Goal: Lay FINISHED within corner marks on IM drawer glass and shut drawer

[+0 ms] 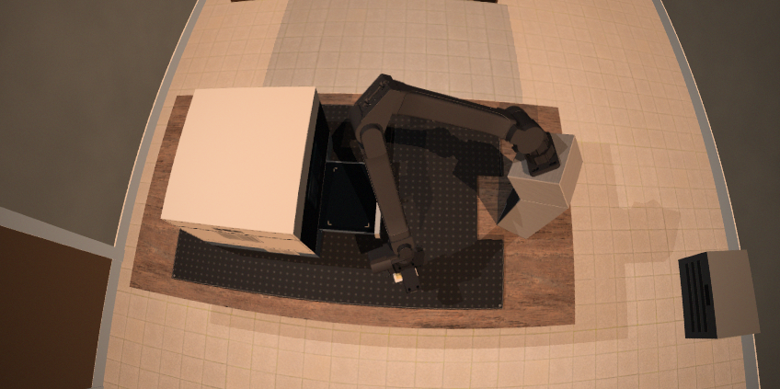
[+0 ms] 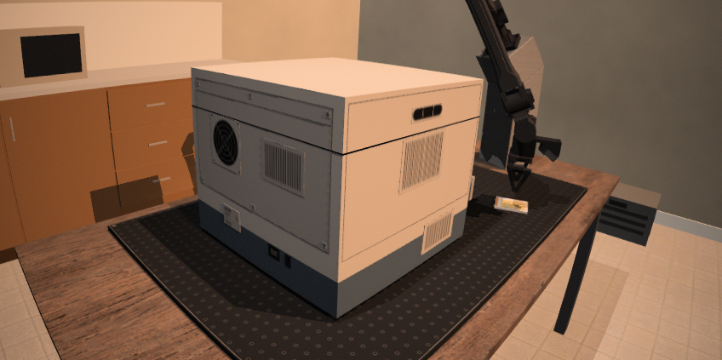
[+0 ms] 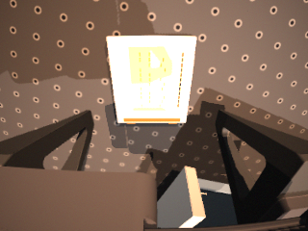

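The finished cassette is 10 mm to the right of my hand and 70 mm below it.
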